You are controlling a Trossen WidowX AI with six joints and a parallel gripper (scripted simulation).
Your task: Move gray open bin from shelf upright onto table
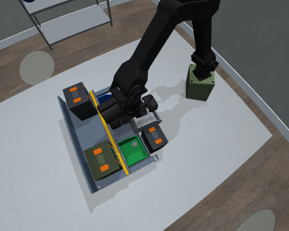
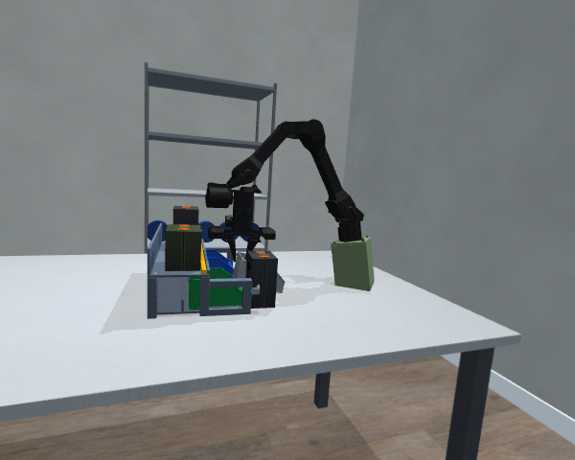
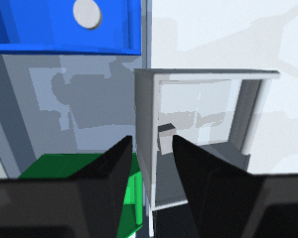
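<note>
My hand is 6 cm past the gray open bin and 7 cm above it. Round my hand: yellow rail: 11 cm ahead, 1 cm to the left, 1 cm below; then blue bin: 9 cm ahead, 11 cm to the right, 7 cm below; then green bin: 7 cm ahead, 12 cm to the left, 7 cm below.
</note>
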